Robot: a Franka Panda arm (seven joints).
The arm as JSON. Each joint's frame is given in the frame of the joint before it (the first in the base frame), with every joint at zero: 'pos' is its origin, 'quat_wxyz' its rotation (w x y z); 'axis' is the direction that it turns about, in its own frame. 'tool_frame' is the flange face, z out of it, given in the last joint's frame.
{
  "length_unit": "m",
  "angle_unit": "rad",
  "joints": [
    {
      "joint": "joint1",
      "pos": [
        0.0,
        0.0,
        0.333
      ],
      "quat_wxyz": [
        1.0,
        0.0,
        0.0,
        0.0
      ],
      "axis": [
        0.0,
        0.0,
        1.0
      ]
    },
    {
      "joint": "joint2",
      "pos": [
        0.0,
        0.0,
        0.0
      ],
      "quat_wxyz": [
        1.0,
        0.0,
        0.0,
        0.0
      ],
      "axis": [
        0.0,
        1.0,
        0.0
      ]
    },
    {
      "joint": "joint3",
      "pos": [
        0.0,
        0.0,
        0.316
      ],
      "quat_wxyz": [
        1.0,
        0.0,
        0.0,
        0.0
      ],
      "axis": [
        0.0,
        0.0,
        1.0
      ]
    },
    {
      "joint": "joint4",
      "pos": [
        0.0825,
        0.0,
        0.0
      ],
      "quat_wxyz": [
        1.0,
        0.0,
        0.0,
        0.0
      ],
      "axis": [
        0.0,
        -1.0,
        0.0
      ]
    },
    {
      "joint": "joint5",
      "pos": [
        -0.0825,
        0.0,
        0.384
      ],
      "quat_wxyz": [
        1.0,
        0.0,
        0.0,
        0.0
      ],
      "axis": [
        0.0,
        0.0,
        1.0
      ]
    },
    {
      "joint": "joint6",
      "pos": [
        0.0,
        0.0,
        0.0
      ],
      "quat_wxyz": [
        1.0,
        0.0,
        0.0,
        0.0
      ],
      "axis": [
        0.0,
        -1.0,
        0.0
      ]
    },
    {
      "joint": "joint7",
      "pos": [
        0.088,
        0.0,
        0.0
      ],
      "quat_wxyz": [
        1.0,
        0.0,
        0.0,
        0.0
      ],
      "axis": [
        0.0,
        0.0,
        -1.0
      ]
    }
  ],
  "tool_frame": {
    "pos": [
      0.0,
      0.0,
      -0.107
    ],
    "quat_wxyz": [
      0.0,
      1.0,
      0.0,
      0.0
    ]
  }
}
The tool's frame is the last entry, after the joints.
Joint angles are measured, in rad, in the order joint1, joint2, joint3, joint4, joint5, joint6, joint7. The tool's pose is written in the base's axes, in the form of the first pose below.
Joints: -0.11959, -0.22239, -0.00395, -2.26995, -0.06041, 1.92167, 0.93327
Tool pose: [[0.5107, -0.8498, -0.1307, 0.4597], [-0.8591, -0.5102, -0.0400, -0.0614], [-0.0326, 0.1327, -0.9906, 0.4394], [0, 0, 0, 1]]
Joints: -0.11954, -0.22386, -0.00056, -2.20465, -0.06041, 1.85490, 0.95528
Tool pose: [[0.4916, -0.8609, -0.1309, 0.4653], [-0.8704, -0.4906, -0.0425, -0.0609], [-0.0277, 0.1348, -0.9905, 0.4650], [0, 0, 0, 1]]
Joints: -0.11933, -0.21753, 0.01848, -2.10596, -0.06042, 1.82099, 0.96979
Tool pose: [[0.4943, -0.8662, -0.0728, 0.4806], [-0.8692, -0.4913, -0.0554, -0.0531], [0.0122, 0.0907, -0.9958, 0.5053], [0, 0, 0, 1]]
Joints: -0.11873, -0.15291, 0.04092, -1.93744, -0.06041, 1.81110, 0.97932
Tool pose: [[0.5021, -0.8645, 0.0217, 0.5152], [-0.8621, -0.5023, -0.0668, -0.0441], [0.0686, 0.0148, -0.9975, 0.5525], [0, 0, 0, 1]]
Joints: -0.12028, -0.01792, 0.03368, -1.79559, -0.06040, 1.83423, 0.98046
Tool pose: [[0.4929, -0.8686, 0.0516, 0.5610], [-0.8663, -0.4954, -0.0636, -0.0534], [0.0808, -0.0133, -0.9966, 0.5506], [0, 0, 0, 1]]
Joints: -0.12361, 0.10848, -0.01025, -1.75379, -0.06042, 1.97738, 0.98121
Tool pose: [[0.4527, -0.8853, 0.1068, 0.6016], [-0.8845, -0.4609, -0.0714, -0.0846], [0.1125, -0.0621, -0.9917, 0.5108], [0, 0, 0, 1]]
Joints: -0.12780, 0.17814, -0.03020, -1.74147, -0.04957, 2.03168, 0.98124
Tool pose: [[0.4312, -0.8963, 0.1031, 0.6176], [-0.8961, -0.4388, -0.0667, -0.1002], [0.1050, -0.0636, -0.9924, 0.4793], [0, 0, 0, 1]]
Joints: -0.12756, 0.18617, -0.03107, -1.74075, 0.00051, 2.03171, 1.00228
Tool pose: [[0.3960, -0.9125, 0.1026, 0.6192], [-0.9163, -0.4000, -0.0217, -0.0979], [0.0608, -0.0854, -0.9945, 0.4746], [0, 0, 0, 1]]
